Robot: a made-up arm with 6 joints. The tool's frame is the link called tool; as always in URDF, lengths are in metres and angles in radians.
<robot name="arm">
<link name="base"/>
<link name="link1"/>
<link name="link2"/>
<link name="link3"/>
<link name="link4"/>
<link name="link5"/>
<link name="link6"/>
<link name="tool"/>
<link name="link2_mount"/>
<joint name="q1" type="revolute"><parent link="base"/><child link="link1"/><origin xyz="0 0 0.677"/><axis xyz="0 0 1"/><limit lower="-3.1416" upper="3.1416"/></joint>
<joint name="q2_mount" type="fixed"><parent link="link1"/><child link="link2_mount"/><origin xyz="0.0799 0 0"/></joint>
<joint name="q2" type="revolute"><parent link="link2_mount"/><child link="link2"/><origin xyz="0.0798 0 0"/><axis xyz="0 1 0"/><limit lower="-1.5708" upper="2.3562"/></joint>
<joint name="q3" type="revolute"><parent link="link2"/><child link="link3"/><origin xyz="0 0 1.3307"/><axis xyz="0 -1 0"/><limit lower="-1.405" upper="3.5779"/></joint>
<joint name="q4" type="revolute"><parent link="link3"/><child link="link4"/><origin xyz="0 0 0.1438"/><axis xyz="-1 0 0"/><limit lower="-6.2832" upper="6.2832"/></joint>
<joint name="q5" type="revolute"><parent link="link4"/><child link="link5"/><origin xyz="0.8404 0 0"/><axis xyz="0 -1 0"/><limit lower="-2.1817" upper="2.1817"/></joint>
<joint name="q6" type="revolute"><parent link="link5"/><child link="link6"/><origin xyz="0.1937 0 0"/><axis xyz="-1 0 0"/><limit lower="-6.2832" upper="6.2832"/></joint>
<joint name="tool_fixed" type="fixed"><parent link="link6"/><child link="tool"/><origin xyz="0 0 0"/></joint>
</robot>
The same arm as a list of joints. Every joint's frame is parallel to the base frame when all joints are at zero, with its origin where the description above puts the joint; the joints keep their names.
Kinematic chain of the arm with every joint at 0, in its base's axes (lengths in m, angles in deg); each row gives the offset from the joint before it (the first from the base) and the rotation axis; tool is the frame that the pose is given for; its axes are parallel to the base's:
q1: xyz 0 0 0.677 axis +z
q2: xyz 0.1597 0 0 axis +y
q3: xyz 0 0 1.3307 axis -y
q4: xyz 0 0 0.1438 axis -x
q5: xyz 0.8404 0 0 axis -y
q6: xyz 0.1937 0 0 axis -x
tool: xyz 0 0 0
Joint limits (deg, base to tool): -180..180 -90..135 -80.5..205 -360..360 -125..125 -360..360

